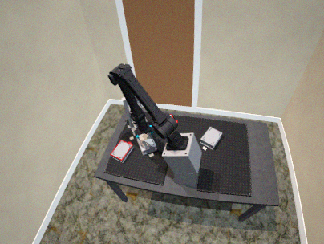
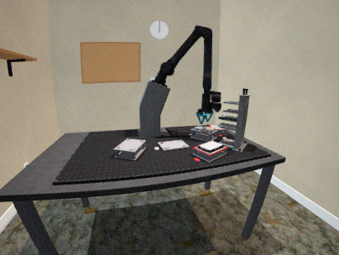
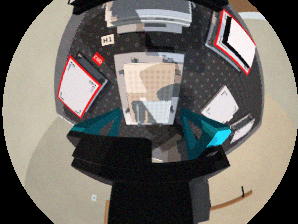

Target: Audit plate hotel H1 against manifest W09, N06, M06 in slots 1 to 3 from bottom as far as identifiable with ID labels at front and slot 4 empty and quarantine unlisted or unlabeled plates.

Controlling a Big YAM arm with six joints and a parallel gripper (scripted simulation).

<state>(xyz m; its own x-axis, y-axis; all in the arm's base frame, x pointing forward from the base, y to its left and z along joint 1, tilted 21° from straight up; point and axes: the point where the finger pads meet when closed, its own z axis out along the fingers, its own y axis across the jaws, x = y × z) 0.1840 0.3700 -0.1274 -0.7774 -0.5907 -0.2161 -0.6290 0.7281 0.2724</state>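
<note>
My gripper is now 5 cm above the white well plate.
</note>
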